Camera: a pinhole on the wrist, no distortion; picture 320 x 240 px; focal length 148.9 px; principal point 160.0 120.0 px. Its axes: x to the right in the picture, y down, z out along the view. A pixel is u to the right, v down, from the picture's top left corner.
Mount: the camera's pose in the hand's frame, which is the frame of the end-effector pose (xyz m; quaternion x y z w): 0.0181 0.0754 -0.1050 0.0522 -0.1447 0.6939 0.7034
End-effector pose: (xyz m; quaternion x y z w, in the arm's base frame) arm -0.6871 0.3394 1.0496 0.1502 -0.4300 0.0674 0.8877
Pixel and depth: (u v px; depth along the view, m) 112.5 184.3 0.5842
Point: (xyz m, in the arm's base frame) -1.0880 -0.0193 0.9704
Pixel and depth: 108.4 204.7 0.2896
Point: -0.8677 0.2113 0.9580
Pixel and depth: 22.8 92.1 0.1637
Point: -0.6509 0.2257 1.0550
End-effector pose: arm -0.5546 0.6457 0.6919 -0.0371 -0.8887 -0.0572 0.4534
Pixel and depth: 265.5 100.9 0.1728
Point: -0.6245 0.8026 0.6593
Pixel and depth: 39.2 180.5 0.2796
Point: -0.5713 0.4416 0.5228
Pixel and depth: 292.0 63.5 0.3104
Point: -0.8052 0.9338 0.6201
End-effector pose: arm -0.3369 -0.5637 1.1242 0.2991 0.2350 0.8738 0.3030
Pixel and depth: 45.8 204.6 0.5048
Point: 0.1942 -0.4310 0.9115
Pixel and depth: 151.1 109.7 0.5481
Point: -0.0102 -0.4037 1.3479
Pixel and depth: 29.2 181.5 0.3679
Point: -0.0027 -0.4185 0.9572
